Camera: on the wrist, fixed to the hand. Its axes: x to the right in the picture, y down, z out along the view.
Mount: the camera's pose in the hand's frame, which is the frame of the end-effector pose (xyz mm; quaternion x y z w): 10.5 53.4 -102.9 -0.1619 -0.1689 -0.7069 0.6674
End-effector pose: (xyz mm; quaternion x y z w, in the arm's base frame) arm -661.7 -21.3 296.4 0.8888 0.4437 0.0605 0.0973
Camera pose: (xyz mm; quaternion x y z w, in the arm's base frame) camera -633.9 -32.0 408.9 0.2740 0.8983 -0.1067 0.3266
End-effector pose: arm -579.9 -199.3 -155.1 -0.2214 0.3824 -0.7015 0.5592
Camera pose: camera -625.9 -184.0 -260.9 0.6271 -0.1178 0.7642 0.0939
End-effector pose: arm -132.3 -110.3 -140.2 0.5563 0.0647 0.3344 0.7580
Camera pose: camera -195.8 -13.5 -128.3 0.2593 0.2543 -0.3962 0.8433
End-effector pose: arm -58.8 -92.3 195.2 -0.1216 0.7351 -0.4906 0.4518
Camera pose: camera -131.2 -9.8 156.4 -0.7569 0.4078 -0.5073 0.0592
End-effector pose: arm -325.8 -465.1 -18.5 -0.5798 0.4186 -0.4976 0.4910
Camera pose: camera -425.7 -500.0 -67.1 0.8464 0.1329 0.5135 0.0472
